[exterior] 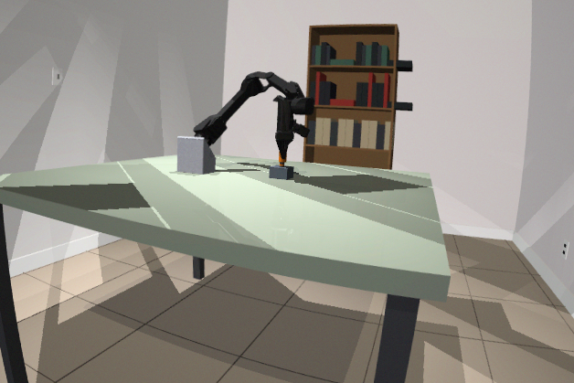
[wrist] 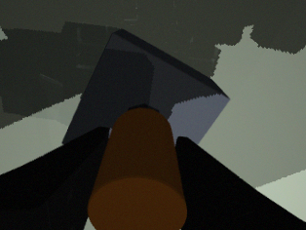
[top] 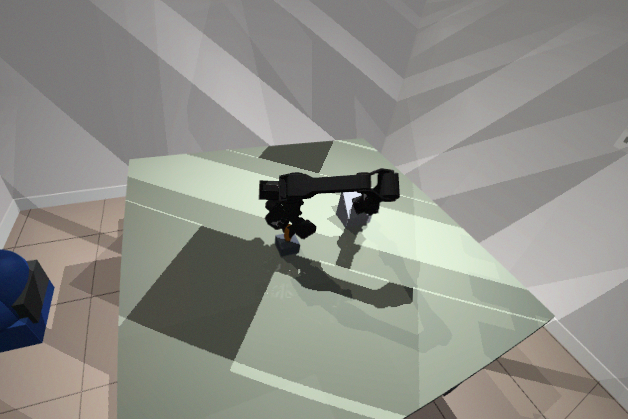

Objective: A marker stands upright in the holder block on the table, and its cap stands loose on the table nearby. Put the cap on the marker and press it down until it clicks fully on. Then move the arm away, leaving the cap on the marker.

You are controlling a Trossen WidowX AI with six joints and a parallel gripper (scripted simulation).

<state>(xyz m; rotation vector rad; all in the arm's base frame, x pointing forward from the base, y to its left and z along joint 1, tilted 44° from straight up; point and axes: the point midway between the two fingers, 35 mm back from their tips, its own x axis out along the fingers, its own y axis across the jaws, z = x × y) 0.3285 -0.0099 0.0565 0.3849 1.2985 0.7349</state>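
The orange cap lies 1 cm above my gripper tip. Also, from my gripper tip: holder block: 5 cm below.
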